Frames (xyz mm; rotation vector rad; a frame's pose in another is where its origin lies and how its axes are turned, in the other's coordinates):
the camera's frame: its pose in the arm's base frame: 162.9 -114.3 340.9 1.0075 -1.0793 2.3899
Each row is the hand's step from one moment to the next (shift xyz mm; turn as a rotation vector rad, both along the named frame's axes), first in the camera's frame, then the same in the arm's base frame.
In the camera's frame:
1: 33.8 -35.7 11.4 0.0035 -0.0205 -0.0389
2: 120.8 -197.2 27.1 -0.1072 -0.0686 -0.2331
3: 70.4 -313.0 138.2 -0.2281 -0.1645 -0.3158
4: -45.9 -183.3 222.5 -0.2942 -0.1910 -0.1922
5: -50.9 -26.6 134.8 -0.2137 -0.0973 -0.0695
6: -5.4 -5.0 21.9 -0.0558 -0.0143 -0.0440
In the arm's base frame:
1: 1.3 15.2 48.1 -0.0095 0.0428 -0.0048
2: 36.3 110.5 201.7 0.0028 0.2196 -0.1493
3: 186.6 102.6 276.9 0.1005 0.3438 -0.2247
4: 236.1 -47.3 165.0 0.2187 0.2676 -0.2013
5: 113.0 -84.5 39.6 0.1691 0.1143 -0.1353
6: 16.7 -13.2 8.8 0.0260 0.0420 -0.0531

